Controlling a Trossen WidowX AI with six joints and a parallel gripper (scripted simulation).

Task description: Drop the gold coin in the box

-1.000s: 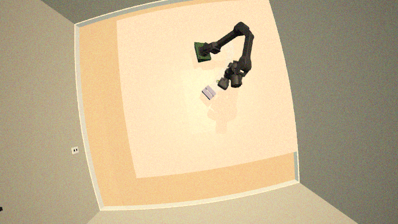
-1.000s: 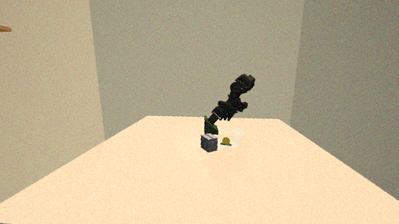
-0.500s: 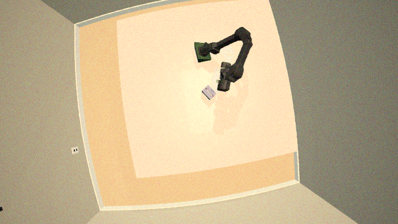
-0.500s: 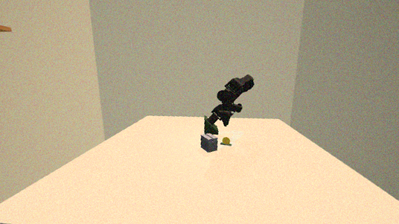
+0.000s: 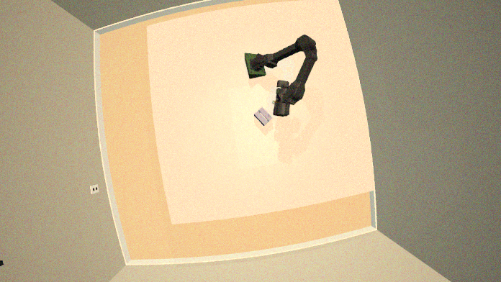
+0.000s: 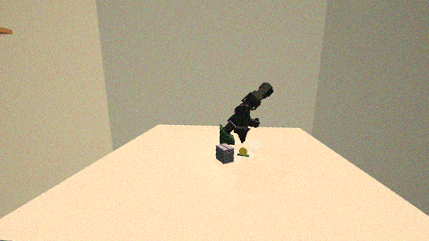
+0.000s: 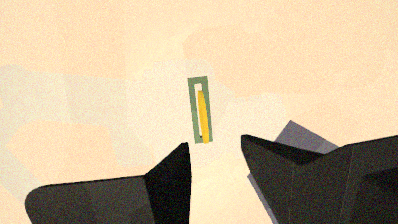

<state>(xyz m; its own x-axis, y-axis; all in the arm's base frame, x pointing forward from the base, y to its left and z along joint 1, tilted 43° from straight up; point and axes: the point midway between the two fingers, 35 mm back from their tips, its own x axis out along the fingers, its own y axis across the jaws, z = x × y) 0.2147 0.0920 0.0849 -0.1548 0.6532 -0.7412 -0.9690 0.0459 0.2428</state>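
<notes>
Right now my gripper tip is 5 cm above the gold coin.
</notes>
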